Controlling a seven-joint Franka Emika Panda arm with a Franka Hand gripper.
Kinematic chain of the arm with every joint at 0, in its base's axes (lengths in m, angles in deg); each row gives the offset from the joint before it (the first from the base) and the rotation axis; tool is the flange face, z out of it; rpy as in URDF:
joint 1: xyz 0 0 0.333 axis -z
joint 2: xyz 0 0 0 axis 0.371 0.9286 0
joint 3: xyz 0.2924 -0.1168 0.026 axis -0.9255 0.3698 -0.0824
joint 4: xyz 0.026 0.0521 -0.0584 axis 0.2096 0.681 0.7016
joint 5: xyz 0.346 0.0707 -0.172 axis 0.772 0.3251 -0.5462
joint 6: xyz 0 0 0 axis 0.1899 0.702 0.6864
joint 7: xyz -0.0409 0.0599 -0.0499 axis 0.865 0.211 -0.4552
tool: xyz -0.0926 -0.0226 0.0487 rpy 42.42 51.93 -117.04
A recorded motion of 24 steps. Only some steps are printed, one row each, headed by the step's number.
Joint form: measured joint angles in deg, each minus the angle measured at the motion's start. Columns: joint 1, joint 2, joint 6, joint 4, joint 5, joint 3, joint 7.
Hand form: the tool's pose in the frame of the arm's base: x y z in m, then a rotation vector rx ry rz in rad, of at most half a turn. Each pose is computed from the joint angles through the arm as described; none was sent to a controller.
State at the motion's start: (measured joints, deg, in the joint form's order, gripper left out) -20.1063 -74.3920 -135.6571 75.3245 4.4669 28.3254 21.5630
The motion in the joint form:
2: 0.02 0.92 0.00 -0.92 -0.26 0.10 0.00
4: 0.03 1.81 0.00 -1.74 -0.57 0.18 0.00
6: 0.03 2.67 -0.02 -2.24 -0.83 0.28 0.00
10: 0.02 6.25 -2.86 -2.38 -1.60 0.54 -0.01
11: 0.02 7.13 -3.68 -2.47 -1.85 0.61 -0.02
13: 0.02 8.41 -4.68 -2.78 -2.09 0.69 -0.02
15: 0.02 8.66 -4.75 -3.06 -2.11 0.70 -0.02
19: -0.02 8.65 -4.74 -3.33 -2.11 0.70 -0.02
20: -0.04 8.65 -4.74 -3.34 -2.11 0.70 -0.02
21: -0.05 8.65 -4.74 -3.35 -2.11 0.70 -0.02
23: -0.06 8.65 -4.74 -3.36 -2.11 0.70 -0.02
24: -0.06 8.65 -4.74 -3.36 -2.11 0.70 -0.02
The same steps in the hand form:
2: 0.5190 0.1355 0.2705 -2.8181 1.1499 0.0051
4: 0.5232 0.1357 0.2680 -2.8189 1.1472 0.0064
6: 0.5256 0.1355 0.2636 -2.8217 1.1466 0.0139
10: 0.5269 0.1344 0.2363 -2.8217 1.1440 0.0298
11: 0.5275 0.1342 0.2302 -2.8208 1.1422 0.0294
13: 0.5291 0.1341 0.2220 -2.8179 1.1409 0.0302
15: 0.5307 0.1344 0.2216 -2.8160 1.1407 0.0286
19: 0.5324 0.1350 0.2234 -2.8139 1.1390 0.0227
20: 0.5324 0.1352 0.2234 -2.8140 1.1385 0.0226
21: 0.5324 0.1353 0.2235 -2.8140 1.1382 0.0224
23: 0.5325 0.1354 0.2236 -2.8140 1.1379 0.0221
24: 0.5325 0.1354 0.2236 -2.8140 1.1379 0.0221

